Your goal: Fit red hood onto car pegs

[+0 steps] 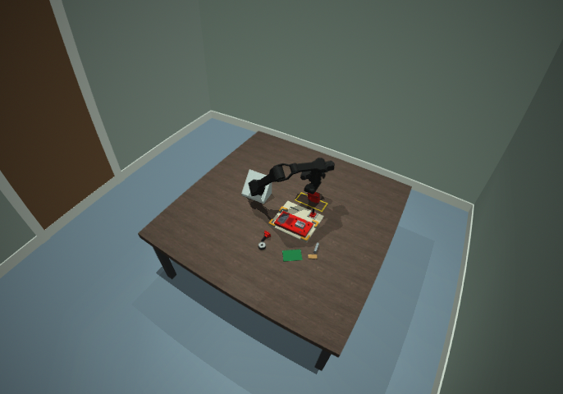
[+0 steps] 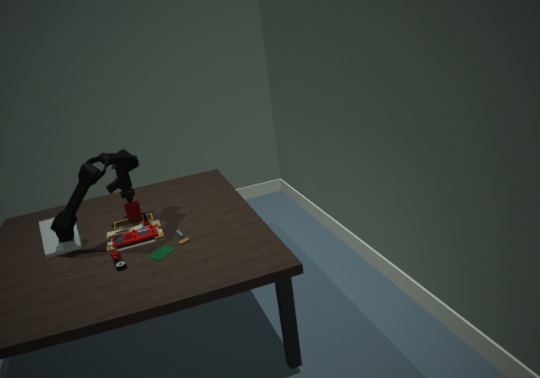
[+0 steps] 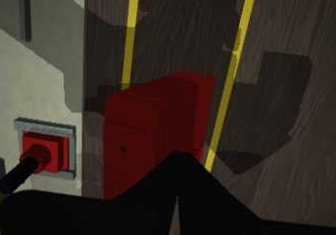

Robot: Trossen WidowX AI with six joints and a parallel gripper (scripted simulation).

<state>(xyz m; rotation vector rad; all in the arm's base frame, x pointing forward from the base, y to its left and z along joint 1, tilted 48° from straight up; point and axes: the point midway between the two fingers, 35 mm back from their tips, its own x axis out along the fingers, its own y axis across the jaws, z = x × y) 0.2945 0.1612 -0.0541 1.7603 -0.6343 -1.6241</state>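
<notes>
My gripper tip is now 3 cm above the red hood, 1 cm to the left of it and 1 cm short of it. From my gripper tip the other things lie so: tan block 37 cm to the right, 20 cm ahead, 8 cm below; then green plate 42 cm to the right, 10 cm ahead, 8 cm below; then grey piece 31 cm to the right, 19 cm ahead, 7 cm below.
</notes>
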